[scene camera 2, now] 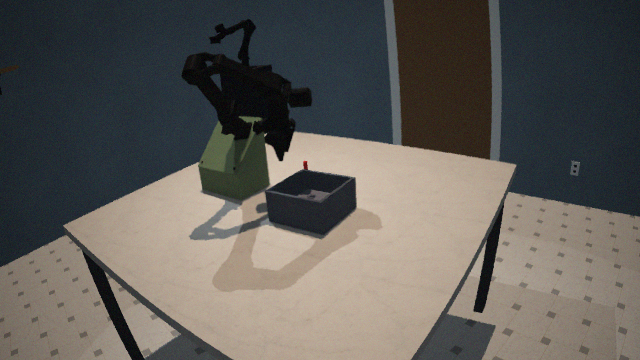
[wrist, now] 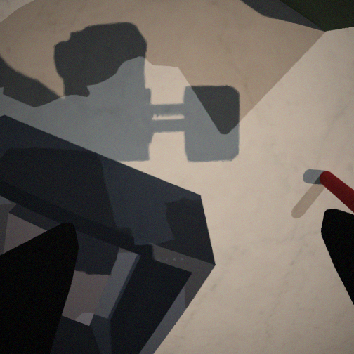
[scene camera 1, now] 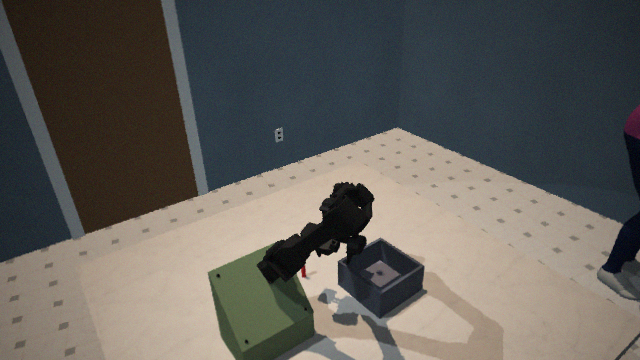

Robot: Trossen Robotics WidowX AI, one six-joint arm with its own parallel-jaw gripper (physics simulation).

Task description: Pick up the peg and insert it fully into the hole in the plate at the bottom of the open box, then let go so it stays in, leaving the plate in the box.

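The red peg stands upright on the table, between the green block and the open box; in the wrist view it shows at the right edge, just above the right finger. The dark open box sits on the table. The pale plate lies in its bottom, its hole visible in scene camera 1. My gripper is open and empty, above the table; in the wrist view its left finger overlaps the box, which partly hides the plate.
The green sloped block stands beside the arm, at the peg's other side from the box. The table carries broad arm shadows. A person stands at the right edge in scene camera 1.
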